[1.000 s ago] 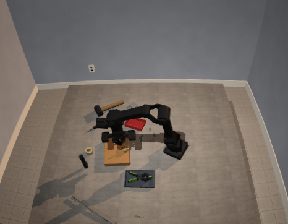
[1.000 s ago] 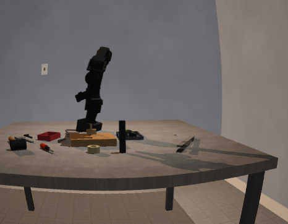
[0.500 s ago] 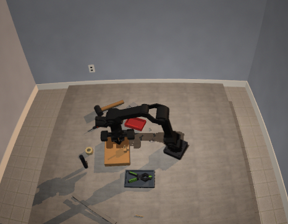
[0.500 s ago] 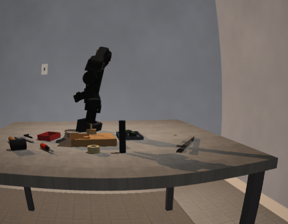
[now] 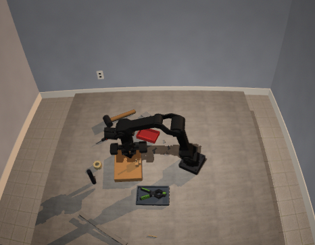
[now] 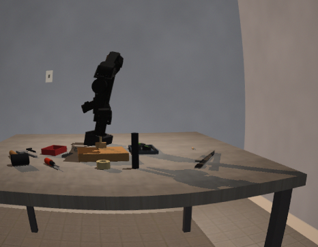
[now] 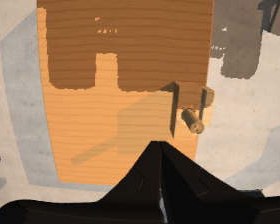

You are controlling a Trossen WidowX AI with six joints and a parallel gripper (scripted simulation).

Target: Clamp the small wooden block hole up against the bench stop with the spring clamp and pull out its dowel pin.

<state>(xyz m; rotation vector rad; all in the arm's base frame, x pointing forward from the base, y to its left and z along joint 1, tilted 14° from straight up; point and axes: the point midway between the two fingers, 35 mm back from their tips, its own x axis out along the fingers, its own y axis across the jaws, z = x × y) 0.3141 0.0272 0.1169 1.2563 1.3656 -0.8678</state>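
My hand is 8 cm above the dowel pin, 3 cm past it and 1 cm to the left of it. From my hand the other things lie so: wooden board (12 cm below, 3 cm ahead); bench stop (9 cm below, 4 cm behind, 2 cm to the right); small wooden block (9 cm below, 3 cm behind, 1 cm to the right).
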